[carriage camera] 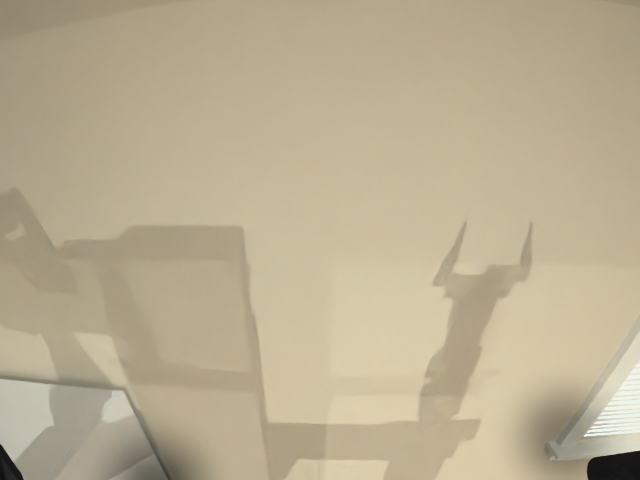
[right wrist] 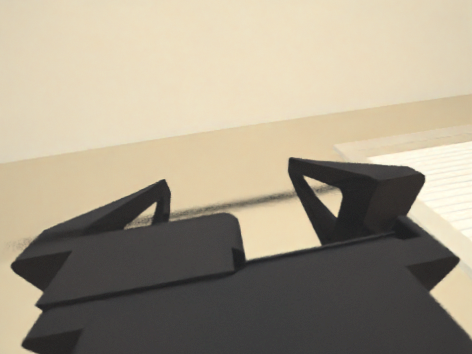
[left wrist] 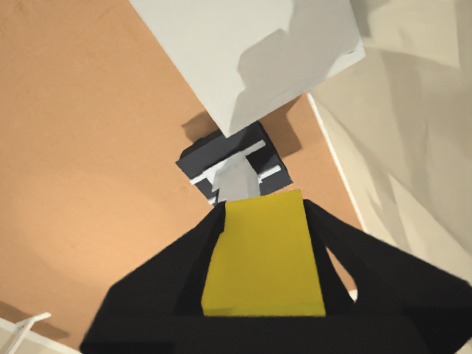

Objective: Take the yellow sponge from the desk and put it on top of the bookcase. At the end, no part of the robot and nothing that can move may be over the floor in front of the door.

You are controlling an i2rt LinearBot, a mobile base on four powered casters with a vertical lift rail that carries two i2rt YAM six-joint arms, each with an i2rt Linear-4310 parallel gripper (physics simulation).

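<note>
The yellow sponge is held between the two black fingers of my left gripper. In the left wrist view, the white bookcase shows its flat top at the upper middle, with its near corner above the sponge in the picture and a gap between them. How high the sponge is over that top I cannot tell. In the carriage camera the bookcase is at the lower left. My right gripper is open and empty, in front of the wall. The desk does not show, and I cannot make out the door.
A dark base with pale bars and a grey column stands on the orange-brown floor, beside the bookcase corner. A thin white piece shows at the lower left. A window with blinds is at the right. Arm shadows fall on the wall.
</note>
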